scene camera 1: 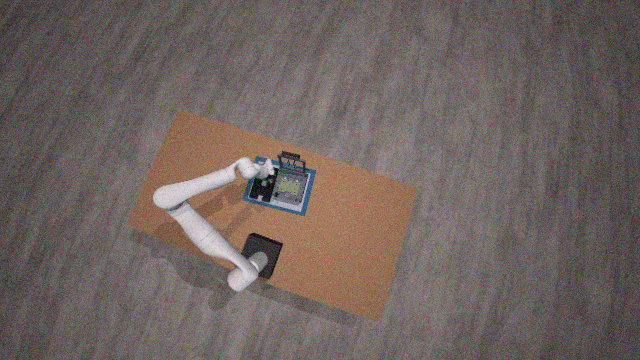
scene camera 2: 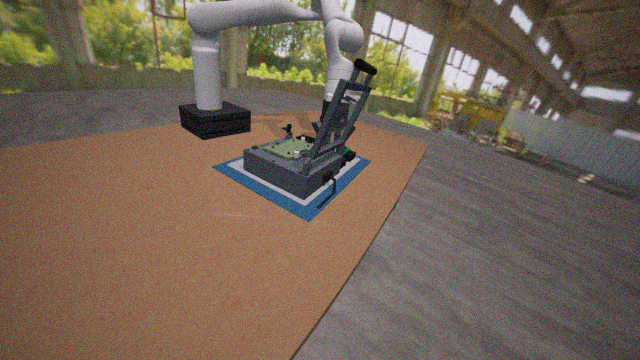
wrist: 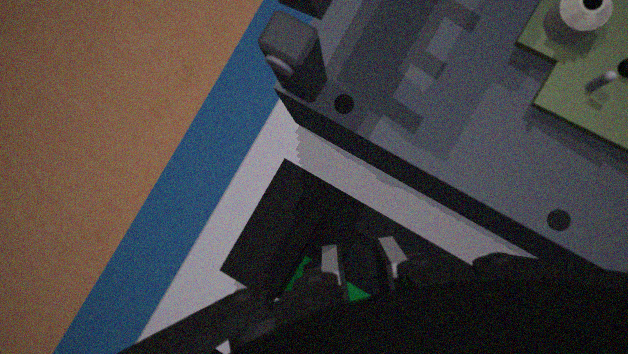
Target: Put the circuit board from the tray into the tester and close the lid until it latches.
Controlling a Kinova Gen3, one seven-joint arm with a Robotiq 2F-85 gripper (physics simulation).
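Frame: origin at the arm's base, x right, y ahead, z up, level; millimetres.
Seen in the pictures: gripper, fingertip midpoint: (wrist: 360, 267); arm's base, link origin: (scene camera 1: 259, 259) (scene camera 2: 209, 107).
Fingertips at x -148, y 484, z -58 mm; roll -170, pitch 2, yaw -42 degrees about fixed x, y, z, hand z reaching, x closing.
Note:
Pixels of each thing's middle, then the offset from my fingertips to it. "spot": a spot on its surface instead. Level surfaces: height alone.
- white-and-blue mat, surface height: dz -25 mm
- tester's lid, body centre: (scene camera 2: 343, 109) (scene camera 1: 291, 163) dx +114, dy +81, dz +159 mm
- light-green bed, body centre: (scene camera 2: 294, 147) (scene camera 1: 288, 185) dx +126, dy -30, dz +40 mm
- green circuit board, body centre: (scene camera 2: 334, 149) dx -59, dy -25, dz +2 mm
- grey block, surface spot: (wrist: 291, 46) spot: dx +35, dy +49, dz +69 mm
The black tray (scene camera 1: 258, 190) (wrist: 284, 218) lies on a white-and-blue mat (scene camera 1: 302, 210) (scene camera 2: 297, 208) (wrist: 190, 158), left of the grey tester (scene camera 1: 291, 196) (scene camera 2: 283, 169) (wrist: 418, 88). The tester's lid (scene camera 1: 293, 159) (scene camera 2: 343, 107) stands tilted open over a light-green bed (scene camera 1: 289, 186) (scene camera 2: 288, 147). My gripper (scene camera 1: 265, 178) (wrist: 360, 267) is down in the tray, its fingers shut on the green circuit board (wrist: 355, 292) (scene camera 2: 346, 151). In scene camera 2 the lid hides the gripper.
The robot's black base (scene camera 1: 263, 250) (scene camera 2: 213, 119) stands at the table's near edge. A black lever (scene camera 2: 329, 194) hangs off the tester's side. A grey block (wrist: 291, 46) sits at the tester's corner close to the tray.

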